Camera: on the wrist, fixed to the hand. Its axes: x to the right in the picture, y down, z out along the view.
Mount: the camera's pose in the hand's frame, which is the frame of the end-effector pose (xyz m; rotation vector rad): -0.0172 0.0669 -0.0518 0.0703 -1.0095 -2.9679
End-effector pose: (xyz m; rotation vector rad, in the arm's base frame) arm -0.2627 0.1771 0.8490 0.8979 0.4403 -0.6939
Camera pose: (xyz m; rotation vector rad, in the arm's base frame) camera -0.2307 0.2550 0.8679 0.7656 -0.3496 2.5006
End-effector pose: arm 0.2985 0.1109 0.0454 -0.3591 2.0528 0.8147
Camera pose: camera 0.2409 0.1253 0.1081 -1.5573 -0.6252 -0.8986
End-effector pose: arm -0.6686 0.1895 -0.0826 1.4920 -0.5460 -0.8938
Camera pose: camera -0.6264 0.2253 -0.0163 -0.2835 -1.0005 1.9333
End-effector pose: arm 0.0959 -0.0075 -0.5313 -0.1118 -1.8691 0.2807
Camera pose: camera 0.1461 0.0605 -0.5489 -2.3383 0.6732 1.4995
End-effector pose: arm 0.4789 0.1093 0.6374 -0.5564 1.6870 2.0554
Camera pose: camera 0.4581 0.0456 0.6918 -0.6876 -0.4945 -0.3032
